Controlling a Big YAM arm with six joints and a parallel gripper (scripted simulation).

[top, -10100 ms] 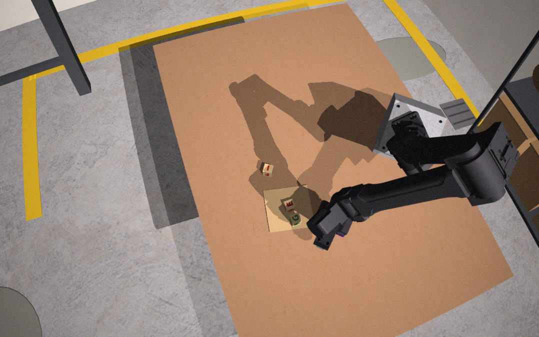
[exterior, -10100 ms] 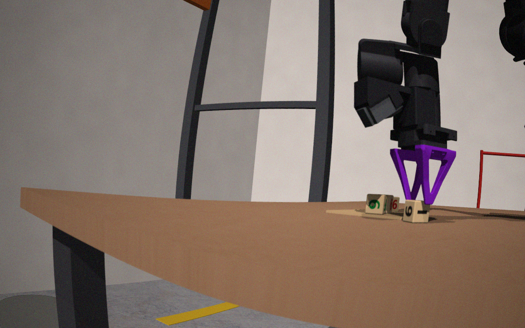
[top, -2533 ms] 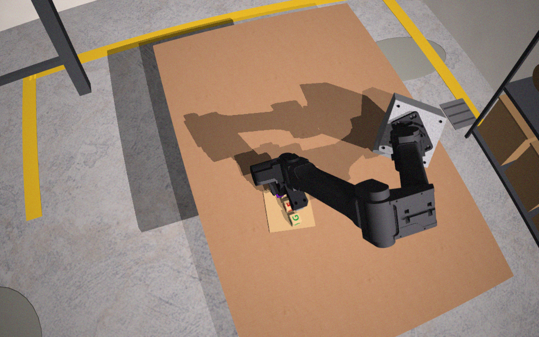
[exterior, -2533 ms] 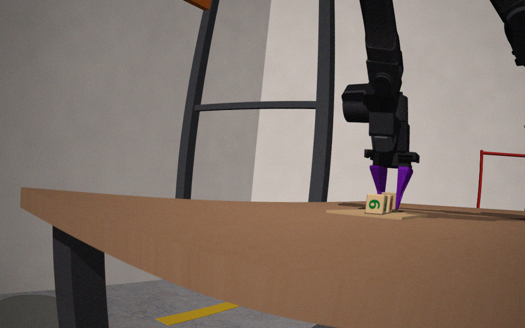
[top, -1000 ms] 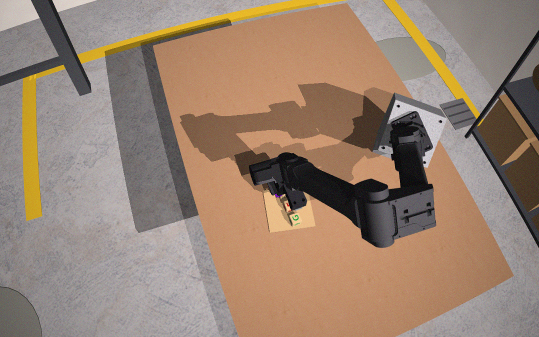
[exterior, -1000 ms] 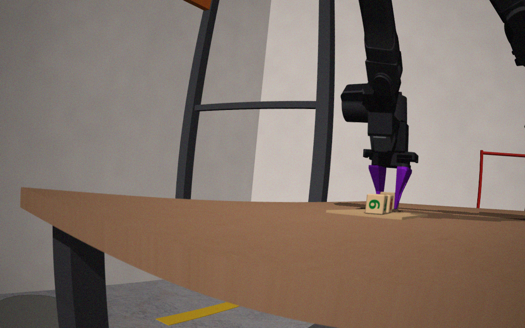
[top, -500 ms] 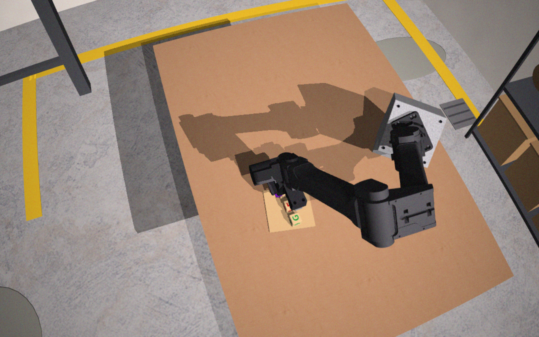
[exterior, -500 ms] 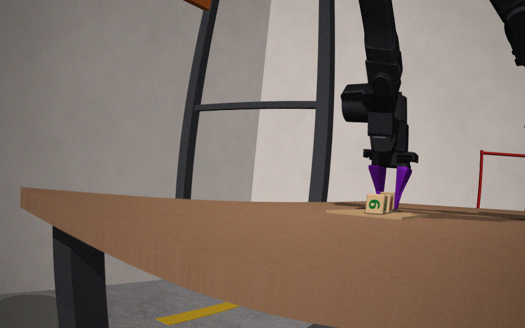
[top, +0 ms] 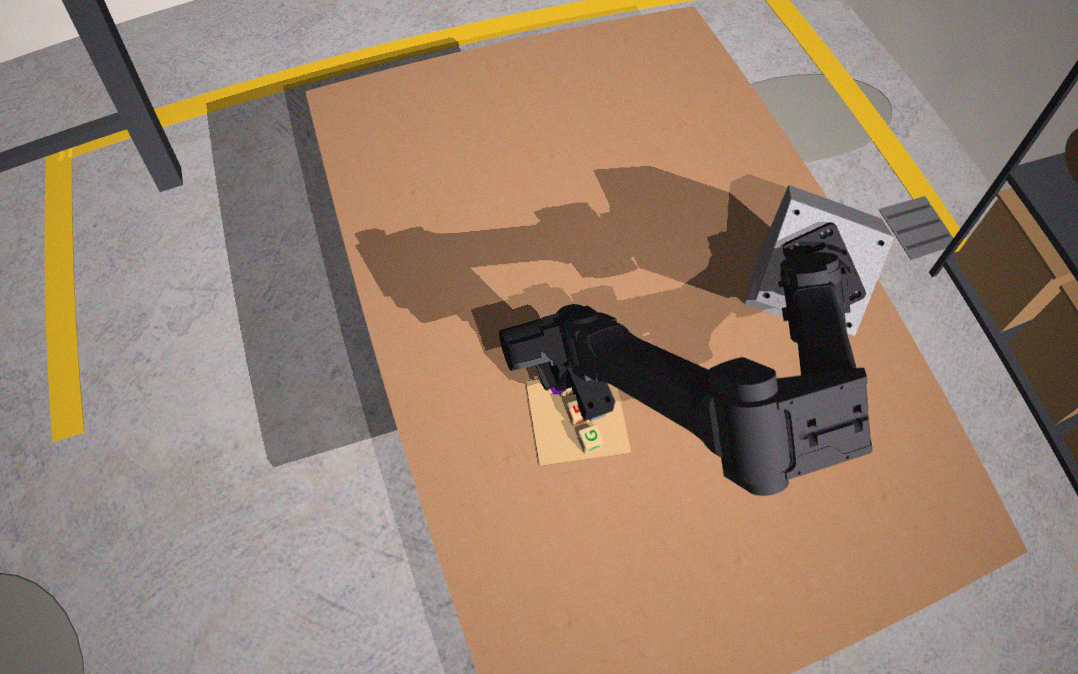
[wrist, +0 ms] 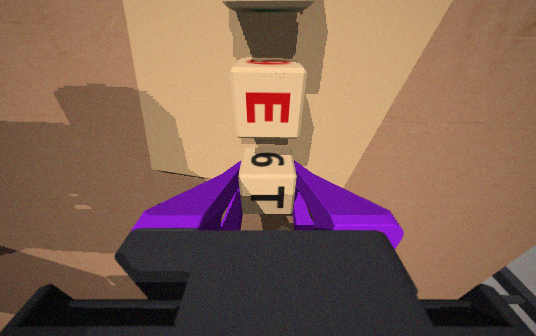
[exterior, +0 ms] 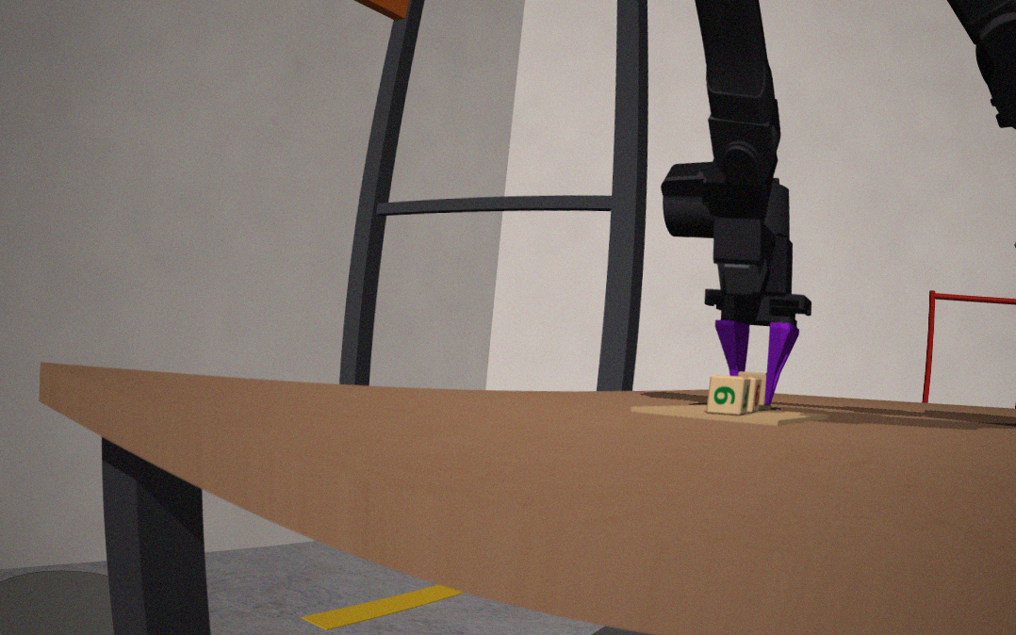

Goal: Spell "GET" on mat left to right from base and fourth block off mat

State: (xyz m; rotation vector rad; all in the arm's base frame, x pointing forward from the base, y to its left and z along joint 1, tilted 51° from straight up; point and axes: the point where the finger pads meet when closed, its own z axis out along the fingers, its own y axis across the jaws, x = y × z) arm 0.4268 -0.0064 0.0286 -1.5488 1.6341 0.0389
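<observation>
My hand is 5 cm to the right of the E block and 1 cm past it. Also, from my hand: G block: 10 cm to the left, 2 cm behind; square mat: 5 cm to the left, 2 cm below, 1 cm behind.
</observation>
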